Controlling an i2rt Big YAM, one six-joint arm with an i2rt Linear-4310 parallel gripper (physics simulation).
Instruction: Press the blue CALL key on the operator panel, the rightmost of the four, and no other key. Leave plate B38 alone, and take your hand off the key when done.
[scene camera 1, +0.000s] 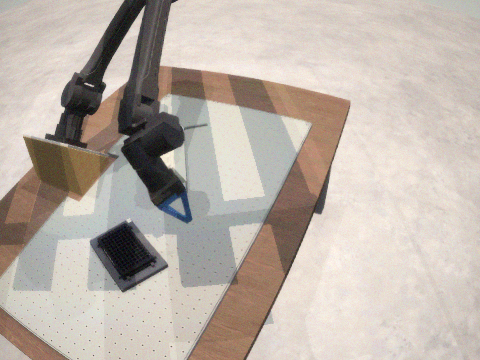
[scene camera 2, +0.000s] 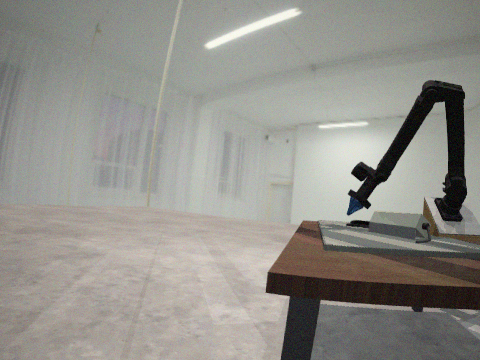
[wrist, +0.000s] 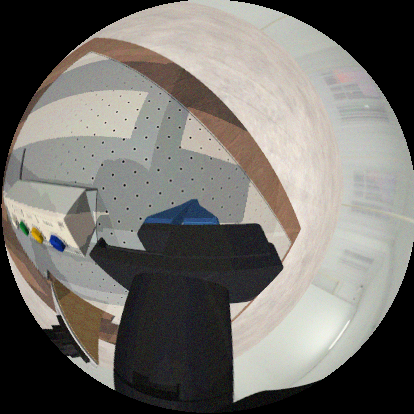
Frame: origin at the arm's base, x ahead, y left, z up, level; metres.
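Where they show: gripper, between the fingertips: (scene camera 1: 189, 221) (scene camera 2: 347, 215) (wrist: 194, 203); arm's base, origin of its link: (scene camera 1: 65, 144) (scene camera 2: 447, 210).
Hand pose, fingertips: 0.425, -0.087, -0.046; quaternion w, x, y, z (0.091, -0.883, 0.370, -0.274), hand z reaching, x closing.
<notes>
Things, the pixels of their top centre, and the offset from my fingertips, as dx, dy, dz. "*": a spot on its surface instead. Level surfaces: height alone.
- operator panel, centre of its top: (scene camera 1: 166, 139) (scene camera 2: 399, 211) -0.155, +0.201, +0.030
- yellow key, a spot on its surface: (wrist: 37, 235) * -0.157, +0.161, +0.018
- perforated board, height of its surface: dz -0.054
- wooden table, height of its surface: dz -0.067
The operator panel (scene camera 2: 395, 226) (wrist: 47, 192) is a pale box with a sloped face on the perforated board; in scene camera 1 the arm mostly hides it. In the wrist view its blue CALL key (wrist: 57, 243) is at the end nearest my gripper, beside a yellow key (wrist: 37, 235) and a green key (wrist: 23, 228). The fourth key cannot be made out. My gripper (scene camera 1: 188, 220) (scene camera 2: 349, 214) (wrist: 194, 203) has blue fingers, is shut and empty, and is in the air above the board, apart from the panel and its keys. A dark plate with a grid of wells (scene camera 1: 127, 250) lies on the board; its label is not readable.
The perforated board (scene camera 1: 75, 320) (scene camera 2: 350, 244) lies on a wooden table (scene camera 1: 240, 310) (scene camera 2: 320, 267). The arm's base stands on a raised block (scene camera 1: 70, 170) (scene camera 2: 432, 215) behind. A thin bent rod (scene camera 1: 196, 125) (scene camera 2: 426, 234) sticks out at the panel's far end.
</notes>
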